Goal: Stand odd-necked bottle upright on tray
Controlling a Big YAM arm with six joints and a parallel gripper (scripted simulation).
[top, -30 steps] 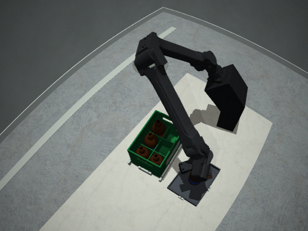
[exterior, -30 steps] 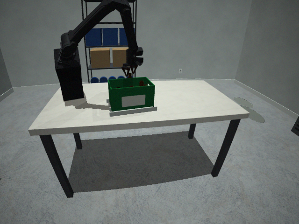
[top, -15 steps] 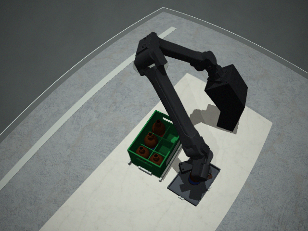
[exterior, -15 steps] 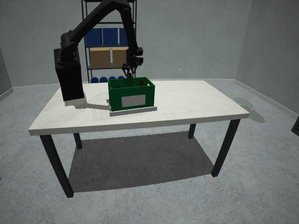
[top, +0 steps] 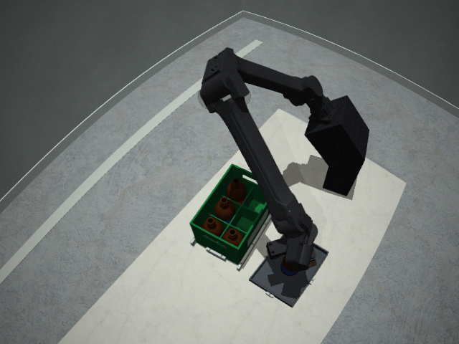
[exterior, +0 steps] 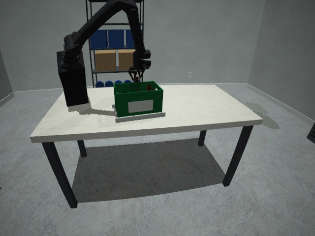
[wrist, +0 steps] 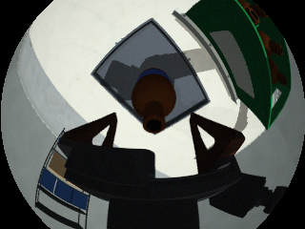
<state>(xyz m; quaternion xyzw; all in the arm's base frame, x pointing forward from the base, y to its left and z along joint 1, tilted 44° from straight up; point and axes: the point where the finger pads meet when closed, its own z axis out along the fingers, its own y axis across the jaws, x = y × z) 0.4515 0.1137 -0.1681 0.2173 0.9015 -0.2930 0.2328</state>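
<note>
The tray lies 14 cm below my hand. The rest, counted from my hand: crate 27 cm to the right, 7 cm below.
</note>
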